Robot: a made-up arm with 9 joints. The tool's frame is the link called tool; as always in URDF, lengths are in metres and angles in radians.
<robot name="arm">
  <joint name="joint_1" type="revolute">
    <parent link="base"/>
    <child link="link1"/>
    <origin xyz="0.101 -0.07 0.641" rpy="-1.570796 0 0"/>
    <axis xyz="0 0 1"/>
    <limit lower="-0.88" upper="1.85"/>
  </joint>
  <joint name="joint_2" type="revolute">
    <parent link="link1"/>
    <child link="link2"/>
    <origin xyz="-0.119 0.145 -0.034" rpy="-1.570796 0 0"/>
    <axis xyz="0 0 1"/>
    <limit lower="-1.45" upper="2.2"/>
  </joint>
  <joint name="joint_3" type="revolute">
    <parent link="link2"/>
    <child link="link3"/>
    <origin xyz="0.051 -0.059 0.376" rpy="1.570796 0 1.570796"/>
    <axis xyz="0 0 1"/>
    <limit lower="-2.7" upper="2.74"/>
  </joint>
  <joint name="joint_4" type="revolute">
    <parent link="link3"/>
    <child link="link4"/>
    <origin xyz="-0.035 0.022 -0.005" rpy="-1.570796 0 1.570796"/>
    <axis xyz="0 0 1"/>
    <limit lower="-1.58" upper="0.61"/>
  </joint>
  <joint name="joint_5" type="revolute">
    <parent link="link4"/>
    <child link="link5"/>
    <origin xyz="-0.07 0.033 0.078" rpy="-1.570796 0 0"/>
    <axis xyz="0 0 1"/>
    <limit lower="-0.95" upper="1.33"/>
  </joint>
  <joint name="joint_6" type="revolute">
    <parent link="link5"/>
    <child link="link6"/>
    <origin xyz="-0.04 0.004 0.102" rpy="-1.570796 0 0"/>
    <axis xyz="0 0 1"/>
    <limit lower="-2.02" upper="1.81"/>
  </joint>
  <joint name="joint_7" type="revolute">
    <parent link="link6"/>
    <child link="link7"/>
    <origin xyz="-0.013 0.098 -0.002" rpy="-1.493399 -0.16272 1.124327"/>
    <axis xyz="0 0 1"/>
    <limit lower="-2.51" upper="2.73"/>
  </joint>
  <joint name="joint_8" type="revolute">
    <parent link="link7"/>
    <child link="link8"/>
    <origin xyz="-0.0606 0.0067 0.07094" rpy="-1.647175 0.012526 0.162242"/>
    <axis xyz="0 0 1"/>
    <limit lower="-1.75" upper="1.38"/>
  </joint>
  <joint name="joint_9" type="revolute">
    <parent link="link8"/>
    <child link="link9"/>
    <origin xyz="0.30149 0.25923 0.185" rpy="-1.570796 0 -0.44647"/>
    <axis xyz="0 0 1"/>
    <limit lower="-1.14" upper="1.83"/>
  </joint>
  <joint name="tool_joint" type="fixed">
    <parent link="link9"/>
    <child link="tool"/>
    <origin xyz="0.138 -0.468 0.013" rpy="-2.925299 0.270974 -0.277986"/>
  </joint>
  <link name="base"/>
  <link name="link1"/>
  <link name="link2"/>
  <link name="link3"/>
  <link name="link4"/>
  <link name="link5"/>
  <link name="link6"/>
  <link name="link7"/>
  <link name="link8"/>
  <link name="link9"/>
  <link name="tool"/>
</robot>
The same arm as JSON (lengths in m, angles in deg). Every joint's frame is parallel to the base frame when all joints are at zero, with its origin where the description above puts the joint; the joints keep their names.
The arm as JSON. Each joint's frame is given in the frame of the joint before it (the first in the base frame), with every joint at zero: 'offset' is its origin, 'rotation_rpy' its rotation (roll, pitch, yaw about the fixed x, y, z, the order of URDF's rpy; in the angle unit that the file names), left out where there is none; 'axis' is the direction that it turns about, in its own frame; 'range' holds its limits. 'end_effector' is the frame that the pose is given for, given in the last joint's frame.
{"length_unit": "m", "angle_unit": "deg", "chain": [
  {"id": "joint_1", "offset": [0.101, -0.07, 0.641], "axis": "+y", "range": [-50.42, 106.0]},
  {"id": "joint_2", "offset": [-0.119, -0.034, -0.145], "axis": "-z", "range": [-83.08, 126.05]},
  {"id": "joint_3", "offset": [0.051, 0.059, -0.376], "axis": "+x", "range": [-154.7, 156.99]},
  {"id": "joint_4", "offset": [-0.005, 0.035, -0.022], "axis": "+y", "range": [-90.53, 34.95]},
  {"id": "joint_5", "offset": [-0.033, 0.078, 0.07], "axis": "-x", "range": [-54.43, 76.2]},
  {"id": "joint_6", "offset": [-0.102, -0.004, 0.04], "axis": "-y", "range": [-115.74, 103.71]},
  {"id": "joint_7", "offset": [0.098, 0.002, 0.013], "axis": [0.419193, -0.076299, 0.904685], "range": [-143.81, 156.42]},
  {"id": "joint_8", "offset": [-0.023, 0.011, 0.09], "axis": "+y", "range": [-100.27, 79.07]},
  {"id": "joint_9", "offset": [0.16, 0.185, -0.364], "axis": "-z", "range": [-65.32, 104.85]}
], "end_effector": {"offset": [0.138, 0.468, -0.013], "rotation_rpy": [12.39, -15.53, 15.93]}}

